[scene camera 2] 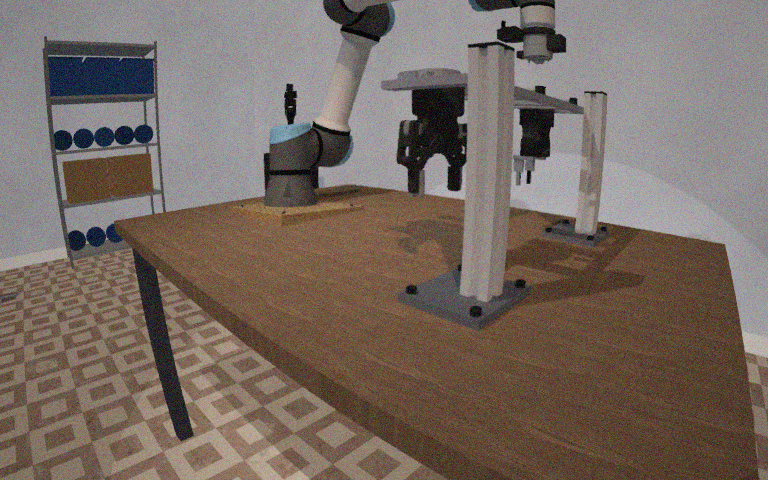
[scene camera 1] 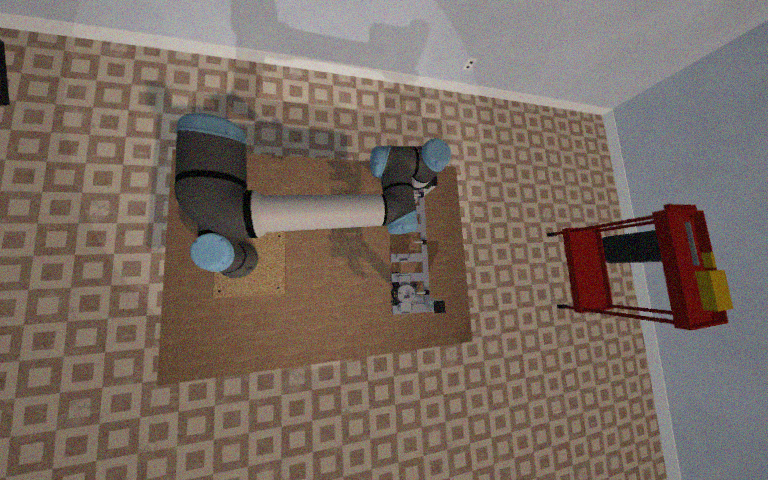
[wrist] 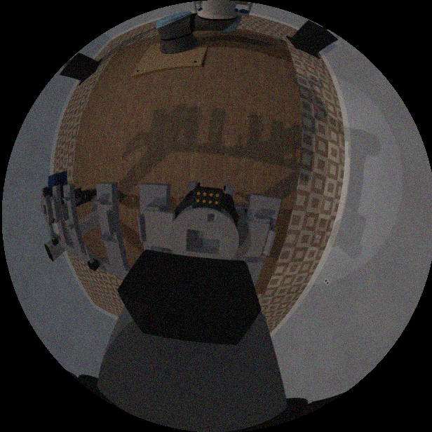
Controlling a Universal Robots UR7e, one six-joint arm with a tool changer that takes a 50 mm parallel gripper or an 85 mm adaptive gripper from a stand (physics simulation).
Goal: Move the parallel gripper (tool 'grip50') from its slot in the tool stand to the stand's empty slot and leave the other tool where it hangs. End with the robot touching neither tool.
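Places are measured from the arm's base along level axes (x back, y up, z left), in metres.
Pixels of known places: hand at its tool point: (scene camera 2: 538, 58); arm's base at its link origin: (scene camera 2: 290, 204) (scene camera 1: 238, 259).
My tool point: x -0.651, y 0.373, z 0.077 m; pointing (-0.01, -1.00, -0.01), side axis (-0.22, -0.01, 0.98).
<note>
Ahead of a thing's pixels: the offset from my tool point to its top centre. "*": to the spot under its first point. Level surfaces: height alone.
The parallel gripper (scene camera 2: 523, 171) (wrist: 211, 188) hangs in the stand's far end slot, with its two fingers apart and empty. The arm's bare tool flange (scene camera 2: 536, 52) is above it, with a gap between them. In the wrist view the gripper's round grey top plate (wrist: 207, 230) shows between two fork plates, partly hidden by the flange. The adaptive gripper (scene camera 2: 436, 133) (scene camera 1: 406, 293) hangs in the near end slot. The stand (scene camera 1: 425, 266) has an empty middle slot, beside a fork arm (scene camera 1: 406, 257). The arm's wrist covers the far slot in scene camera 1.
The stand's near post {* dx -0.030, dy -0.213, dz -0.447 m} (scene camera 2: 488, 169) and far post {* dx -0.123, dy -0.221, dz +0.012 m} (scene camera 2: 591, 164) rise from the wooden table {dy -0.384 m} (scene camera 1: 317, 316). The arm's base plate (scene camera 1: 249, 285) is at the table's other side. A red cart (scene camera 1: 586, 271) and a shelf unit (scene camera 2: 58, 186) stand away from the table.
</note>
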